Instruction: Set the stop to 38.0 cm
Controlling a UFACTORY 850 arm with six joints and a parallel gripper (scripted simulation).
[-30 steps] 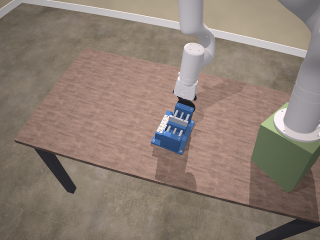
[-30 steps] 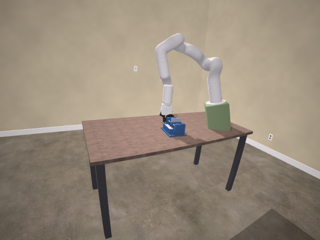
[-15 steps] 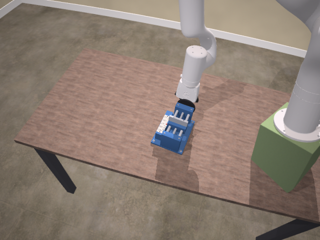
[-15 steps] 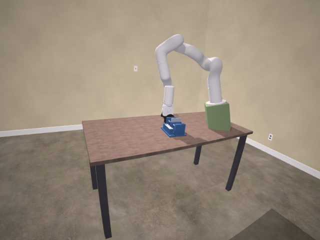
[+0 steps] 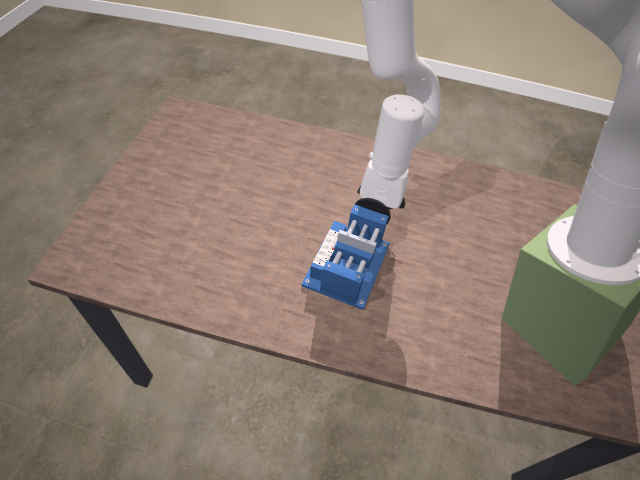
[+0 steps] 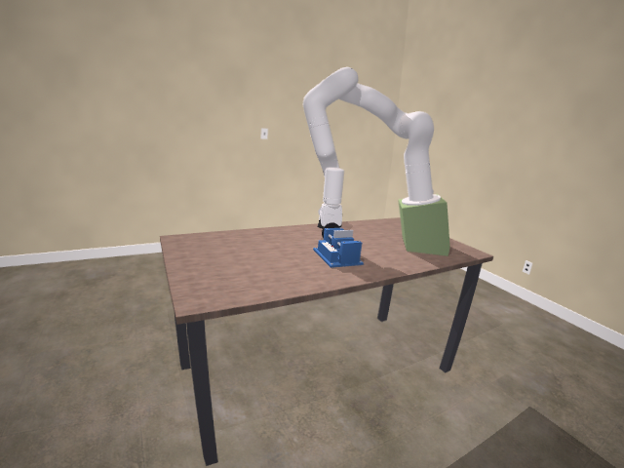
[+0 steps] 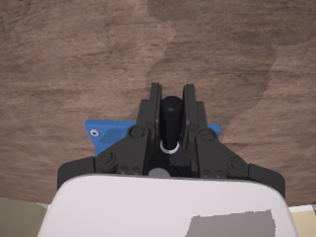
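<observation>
The black handwheel lies 2 cm to the left of my hand and 1 cm above it. The rest, counted from my hand: grey stop block: 16 cm to the left, 4 cm above, 3 cm ahead.
</observation>
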